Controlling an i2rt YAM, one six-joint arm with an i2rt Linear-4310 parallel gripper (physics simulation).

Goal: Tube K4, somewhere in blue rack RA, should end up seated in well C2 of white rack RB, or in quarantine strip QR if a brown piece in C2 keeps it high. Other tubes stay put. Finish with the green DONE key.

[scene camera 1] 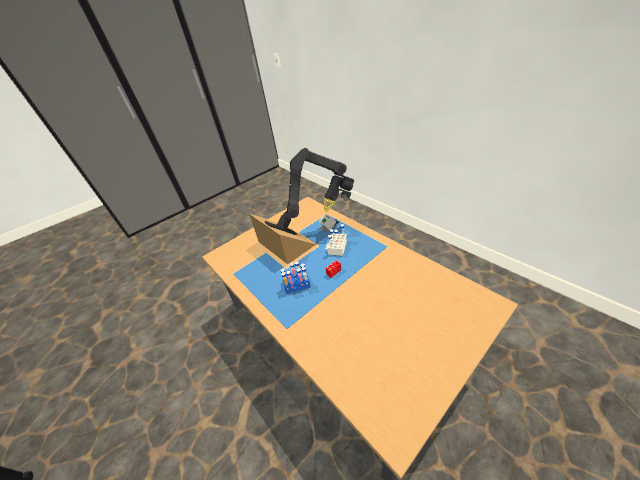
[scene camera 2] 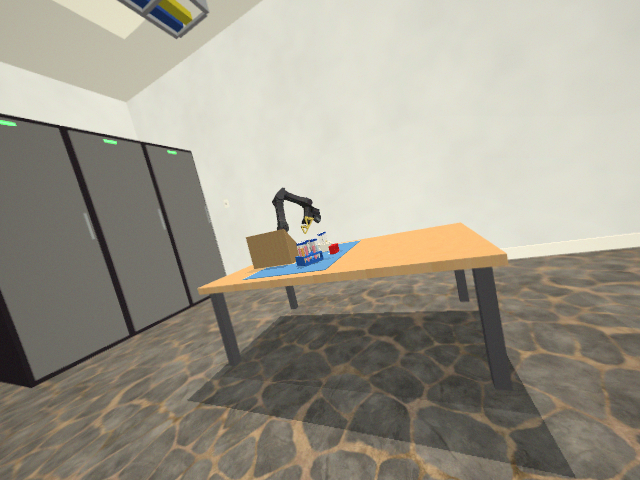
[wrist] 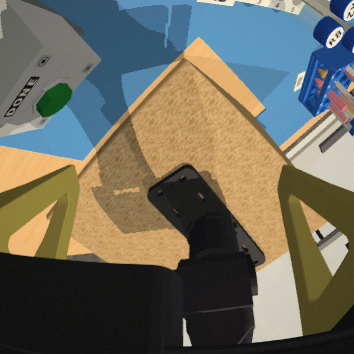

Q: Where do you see a blue mat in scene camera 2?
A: At 329, 259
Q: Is my gripper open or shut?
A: Open.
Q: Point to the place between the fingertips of my gripper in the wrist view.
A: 178, 175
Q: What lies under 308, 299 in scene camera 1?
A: A blue mat.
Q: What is my gripper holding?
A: Nothing.
